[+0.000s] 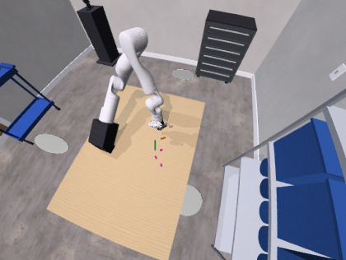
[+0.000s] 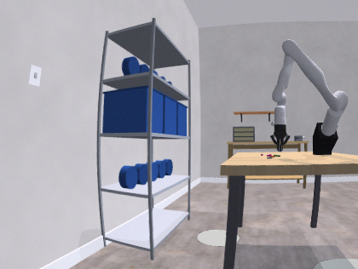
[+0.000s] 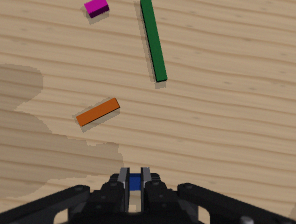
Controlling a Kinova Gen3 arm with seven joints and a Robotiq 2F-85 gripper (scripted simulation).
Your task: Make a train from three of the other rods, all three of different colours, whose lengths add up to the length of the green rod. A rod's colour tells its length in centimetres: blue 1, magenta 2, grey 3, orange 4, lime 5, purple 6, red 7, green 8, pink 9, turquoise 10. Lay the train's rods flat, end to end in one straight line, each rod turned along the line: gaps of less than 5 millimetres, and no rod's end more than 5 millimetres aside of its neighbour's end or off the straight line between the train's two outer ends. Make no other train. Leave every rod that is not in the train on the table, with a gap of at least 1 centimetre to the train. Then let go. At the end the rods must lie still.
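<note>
The orange rod is 5 cm below my hand, 5 cm ahead of it and 4 cm to the right of it. From my hand the other things lie so: grey rod 8 cm to the left, 7 cm ahead, 5 cm below; small blue rod 1 cm below; green rod 12 cm to the right, 5 cm below, 1 cm ahead.
</note>
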